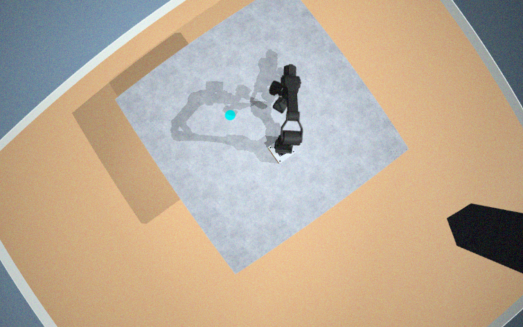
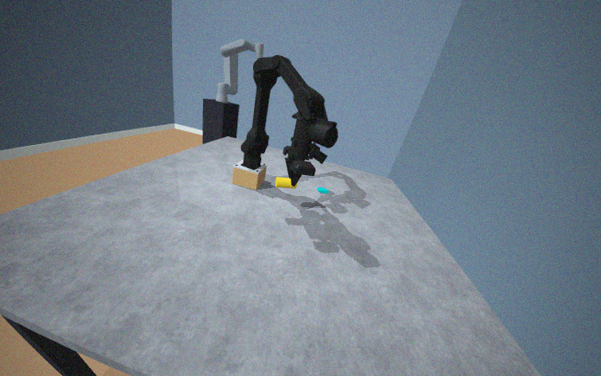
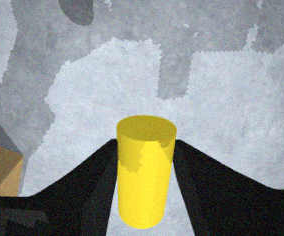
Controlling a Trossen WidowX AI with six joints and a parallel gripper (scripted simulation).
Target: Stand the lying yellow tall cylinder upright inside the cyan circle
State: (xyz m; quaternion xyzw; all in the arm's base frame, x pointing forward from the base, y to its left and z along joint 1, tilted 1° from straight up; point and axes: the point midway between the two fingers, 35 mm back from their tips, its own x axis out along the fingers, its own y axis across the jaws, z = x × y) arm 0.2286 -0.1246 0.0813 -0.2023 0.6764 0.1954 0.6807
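Now: the cyan circle 300 mm to the left of my gripper tip, 120 mm below it and 80 mm ahead of it. Also, from my gripper tip: yellow tall cylinder: 20 mm behind, 10 mm to the right.
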